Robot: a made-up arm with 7 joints. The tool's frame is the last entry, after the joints.
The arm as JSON. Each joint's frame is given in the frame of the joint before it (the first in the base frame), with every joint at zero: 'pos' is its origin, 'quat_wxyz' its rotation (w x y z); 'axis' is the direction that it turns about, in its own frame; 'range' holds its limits. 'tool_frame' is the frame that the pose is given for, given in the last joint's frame.
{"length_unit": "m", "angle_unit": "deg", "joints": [
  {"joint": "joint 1", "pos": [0.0, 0.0, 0.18], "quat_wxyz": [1.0, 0.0, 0.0, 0.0], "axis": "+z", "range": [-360.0, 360.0]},
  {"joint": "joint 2", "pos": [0.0, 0.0, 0.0], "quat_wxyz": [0.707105, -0.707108, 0.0, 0.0], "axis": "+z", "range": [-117.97, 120.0]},
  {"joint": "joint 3", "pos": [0.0, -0.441, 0.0], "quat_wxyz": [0.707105, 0.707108, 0.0, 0.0], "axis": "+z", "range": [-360.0, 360.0]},
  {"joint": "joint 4", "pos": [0.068, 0.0, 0.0], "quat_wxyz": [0.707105, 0.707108, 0.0, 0.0], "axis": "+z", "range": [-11.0, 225.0]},
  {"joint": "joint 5", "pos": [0.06, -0.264, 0.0], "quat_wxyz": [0.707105, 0.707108, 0.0, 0.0], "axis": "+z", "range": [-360.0, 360.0]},
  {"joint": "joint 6", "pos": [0.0, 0.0, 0.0], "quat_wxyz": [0.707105, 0.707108, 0.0, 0.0], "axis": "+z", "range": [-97.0, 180.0]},
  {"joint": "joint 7", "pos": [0.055, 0.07, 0.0], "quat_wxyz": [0.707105, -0.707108, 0.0, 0.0], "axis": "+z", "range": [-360.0, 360.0]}
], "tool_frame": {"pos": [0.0, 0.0, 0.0], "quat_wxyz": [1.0, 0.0, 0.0, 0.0]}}
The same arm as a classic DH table. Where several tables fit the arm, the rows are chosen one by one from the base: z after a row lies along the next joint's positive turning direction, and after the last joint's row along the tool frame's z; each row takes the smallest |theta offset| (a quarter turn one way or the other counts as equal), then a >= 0, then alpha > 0; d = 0 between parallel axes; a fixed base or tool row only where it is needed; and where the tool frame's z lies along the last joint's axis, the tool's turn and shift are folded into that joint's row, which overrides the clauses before.
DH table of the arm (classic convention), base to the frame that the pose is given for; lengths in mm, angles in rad. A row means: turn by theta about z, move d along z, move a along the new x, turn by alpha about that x. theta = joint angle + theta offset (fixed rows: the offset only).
joint 1: a 0; alpha -1.5708; d 180; theta_offset 0
joint 2: a 0; alpha 1.5708; d 0; theta_offset 0
joint 3: a 68; alpha 1.5708; d 441; theta_offset 0
joint 4: a 60; alpha 1.5708; d 0; theta_offset 0
joint 5: a 0; alpha 1.5708; d 264; theta_offset 0
joint 6: a 55; alpha -1.5708; d 0; theta_offset 0
joint 7: a 0; alpha 0; d 70; theta_offset 0
Joint limits (rad, base to tool): -6.2832..6.2832 -2.059..2.0944 -6.2832..6.2832 -0.192..3.927 -6.2832..6.2832 -1.693..3.1416 -6.2832..6.2832

